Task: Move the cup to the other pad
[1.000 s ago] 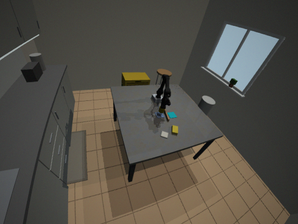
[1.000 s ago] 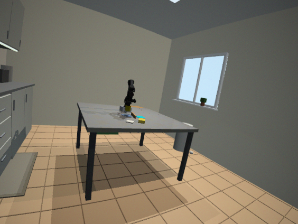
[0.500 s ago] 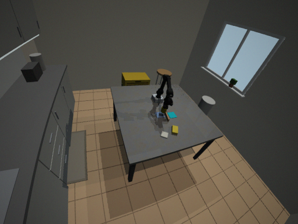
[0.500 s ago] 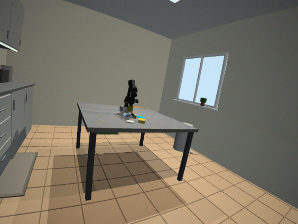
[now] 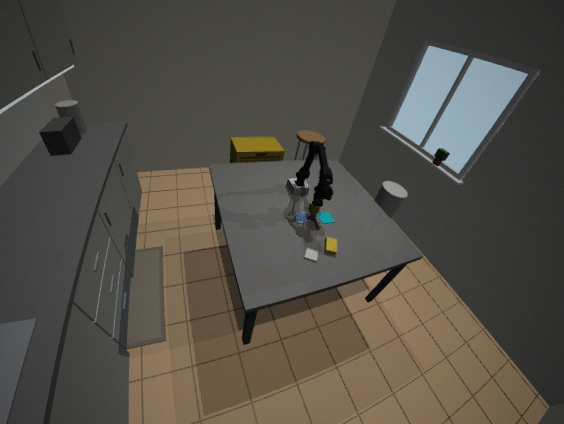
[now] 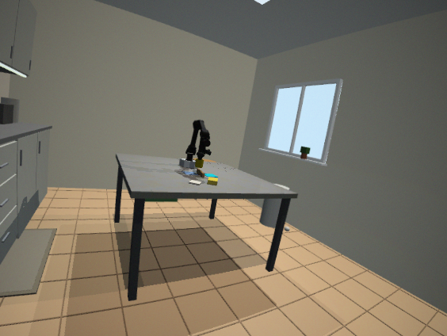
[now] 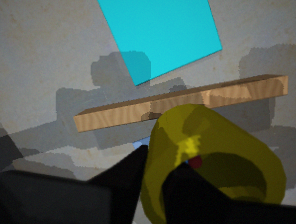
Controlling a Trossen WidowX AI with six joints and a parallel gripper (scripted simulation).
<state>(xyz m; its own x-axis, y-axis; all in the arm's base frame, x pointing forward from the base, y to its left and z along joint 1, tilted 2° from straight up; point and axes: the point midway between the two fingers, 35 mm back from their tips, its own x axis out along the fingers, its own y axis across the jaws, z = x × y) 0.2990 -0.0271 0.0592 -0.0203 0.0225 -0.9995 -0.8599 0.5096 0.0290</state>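
My gripper tip is now 50 mm short of the cyan pad, 100 mm to the right of it and 100 mm above it. From my gripper tip the other things lie so: yellow cup: 20 mm ahead, 20 mm to the right; then brown wooden stick: 30 mm ahead, 10 mm to the left, 90 mm below; then yellow block: 300 mm ahead, 10 mm to the right, 80 mm below.
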